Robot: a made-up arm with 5 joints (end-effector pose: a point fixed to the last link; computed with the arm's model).
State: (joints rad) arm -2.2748 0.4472 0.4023 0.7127 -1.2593
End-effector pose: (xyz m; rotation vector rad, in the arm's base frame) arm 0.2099 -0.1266 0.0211 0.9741 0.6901 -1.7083
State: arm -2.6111 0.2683 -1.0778 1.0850 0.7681
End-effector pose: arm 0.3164 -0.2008 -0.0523 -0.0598 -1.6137 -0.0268
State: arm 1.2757 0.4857 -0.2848 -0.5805 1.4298
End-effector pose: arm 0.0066 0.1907 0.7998 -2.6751 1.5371 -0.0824
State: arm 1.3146 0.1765 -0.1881 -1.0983 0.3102
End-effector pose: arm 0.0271 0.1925 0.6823 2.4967 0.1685 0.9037
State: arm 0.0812 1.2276 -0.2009 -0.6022 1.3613
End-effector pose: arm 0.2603 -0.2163 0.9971 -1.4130 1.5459 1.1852
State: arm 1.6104 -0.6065 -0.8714 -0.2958 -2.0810
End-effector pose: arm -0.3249 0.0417 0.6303 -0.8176 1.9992 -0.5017
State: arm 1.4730 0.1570 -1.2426 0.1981 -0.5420
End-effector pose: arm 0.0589 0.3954 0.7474 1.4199 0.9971 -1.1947
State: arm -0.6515 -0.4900 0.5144 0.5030 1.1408
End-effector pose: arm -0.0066 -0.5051 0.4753 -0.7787 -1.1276 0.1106
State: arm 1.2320 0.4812 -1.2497 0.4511 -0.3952
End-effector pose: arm 0.2823 0.3472 0.9036 1.9028 0.7686 -1.6458
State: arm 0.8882 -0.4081 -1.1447 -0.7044 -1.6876
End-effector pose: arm -0.1850 0.0108 0.6747 0.0454 1.6081 0.1490
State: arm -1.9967 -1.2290 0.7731 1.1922 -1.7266
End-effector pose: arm 0.0682 -0.1386 0.0786 -0.9373 -0.1744 1.8531
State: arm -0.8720 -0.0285 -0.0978 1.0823 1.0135
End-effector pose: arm 0.1842 -0.7091 0.4751 -0.8953 -1.3676 0.6562
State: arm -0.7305 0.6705 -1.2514 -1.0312 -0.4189
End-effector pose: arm 0.1243 -0.3779 0.8198 -2.6162 -1.0251 -0.7276
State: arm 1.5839 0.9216 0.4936 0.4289 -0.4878
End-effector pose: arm 0.2751 0.1362 0.9632 -2.6859 -0.7626 0.1108
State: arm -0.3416 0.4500 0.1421 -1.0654 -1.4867
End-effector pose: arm 0.1438 -0.3144 1.1210 -2.5083 -0.7069 -1.5503
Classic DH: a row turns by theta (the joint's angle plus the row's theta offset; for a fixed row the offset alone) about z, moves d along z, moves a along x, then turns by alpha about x. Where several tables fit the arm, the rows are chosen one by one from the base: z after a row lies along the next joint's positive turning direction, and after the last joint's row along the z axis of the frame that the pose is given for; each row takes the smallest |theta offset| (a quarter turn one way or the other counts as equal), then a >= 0, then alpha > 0; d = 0 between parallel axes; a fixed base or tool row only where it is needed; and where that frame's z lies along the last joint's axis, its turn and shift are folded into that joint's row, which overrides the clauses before.
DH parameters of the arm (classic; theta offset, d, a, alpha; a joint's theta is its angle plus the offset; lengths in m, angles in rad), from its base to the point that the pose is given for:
base (fixed): -1.5708 0.5914 0.1572 1.5708
joint 1: 1.5708 -0.1444 0.0792 -1.5708
joint 2: -0.0707 -0.1275 0.2671 -1.5346
joint 3: -1.5682 0.0748 -0.0185 -1.5001
joint 4: 1.5345 0.0416 0.3095 1.5708
joint 5: 0.3201 -0.0818 -0.0848 0.4144
tool (fixed): 1.9947 -0.0573 0 0

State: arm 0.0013 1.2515 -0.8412 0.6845 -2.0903
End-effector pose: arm 0.6641 -0.4134 1.0021 -0.6398 -1.4822 -0.5946
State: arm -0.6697 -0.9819 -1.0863 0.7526 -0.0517
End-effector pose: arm -0.3094 -0.5332 0.7275 -2.2691 -1.3787 -0.7801
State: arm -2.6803 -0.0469 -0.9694 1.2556 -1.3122
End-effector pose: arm 0.1876 -0.2797 -0.1260 0.8121 -0.5461 -2.2094
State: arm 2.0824 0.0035 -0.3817 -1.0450 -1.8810
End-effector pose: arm -0.0759 0.1258 0.3000 -0.3231 1.6072 -0.4040
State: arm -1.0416 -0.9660 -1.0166 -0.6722 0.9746
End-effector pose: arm -0.1514 -0.2210 0.4904 -1.2394 0.6845 -1.1188
